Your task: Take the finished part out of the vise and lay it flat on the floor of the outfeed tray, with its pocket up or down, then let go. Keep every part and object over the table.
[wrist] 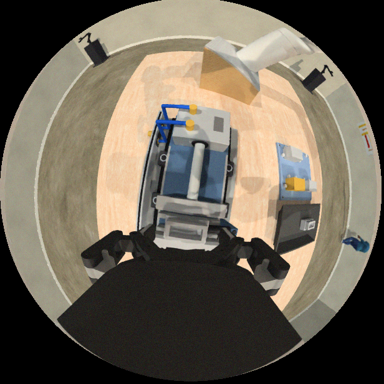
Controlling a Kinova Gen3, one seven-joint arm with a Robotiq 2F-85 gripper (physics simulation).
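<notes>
The vise (175,172) stands at the middle of the table, with a blue body, a light screw and grey jaws. The grey part (186,220) sits between its jaws, its rectangular pocket facing up toward the camera. My gripper (186,233) is open with nothing between its fingers; the fingertips are spread to either side of the part at the near end of the vise. The gripper body hides what lies below. A dark tray (291,216), which looks like the outfeed tray, lies at the right. A small grey piece (308,224) with a pocket lies in it.
A blue board (286,169) with a grey block (292,153) and an orange block (295,183) lies behind the dark tray. Blue pipes with orange caps (193,109) rise at the vise's far left. The arm's base (227,75) stands at the far side.
</notes>
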